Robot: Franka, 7 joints.
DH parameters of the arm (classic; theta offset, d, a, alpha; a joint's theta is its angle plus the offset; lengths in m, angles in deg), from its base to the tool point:
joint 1: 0 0.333 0 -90
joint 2: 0 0 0 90
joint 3: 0 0.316 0.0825 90
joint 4: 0 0 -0.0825 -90
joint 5: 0 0.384 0 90
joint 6: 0 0 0.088 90
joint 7: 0 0.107 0 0
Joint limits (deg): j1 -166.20..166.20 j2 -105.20..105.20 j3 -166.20..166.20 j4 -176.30..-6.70 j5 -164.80..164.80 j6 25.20..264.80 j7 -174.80..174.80
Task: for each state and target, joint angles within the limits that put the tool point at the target. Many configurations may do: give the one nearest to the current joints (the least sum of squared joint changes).
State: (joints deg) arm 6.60 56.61 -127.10 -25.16 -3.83 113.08 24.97
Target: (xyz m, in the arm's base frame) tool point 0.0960 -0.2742 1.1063
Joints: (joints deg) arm -4.63 27.68 -133.09 -36.84 -4.73 116.17 24.97
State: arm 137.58 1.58 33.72 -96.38 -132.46 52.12 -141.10
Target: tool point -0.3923 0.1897 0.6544
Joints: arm 135.53 -8.79 30.92 -122.56 -121.59 38.25 -141.10
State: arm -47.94 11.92 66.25 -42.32 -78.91 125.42 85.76
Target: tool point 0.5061 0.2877 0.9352
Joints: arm -11.89 25.32 72.47 -46.93 -79.83 134.65 85.76
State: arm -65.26 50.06 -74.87 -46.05 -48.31 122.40 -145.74
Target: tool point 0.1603 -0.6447 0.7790
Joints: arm -37.35 45.34 -75.02 -44.82 -46.28 102.50 -145.74
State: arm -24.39 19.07 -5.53 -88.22 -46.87 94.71 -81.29
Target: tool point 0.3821 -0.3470 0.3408
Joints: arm -26.14 13.44 -7.60 -114.27 -41.39 81.71 -81.29
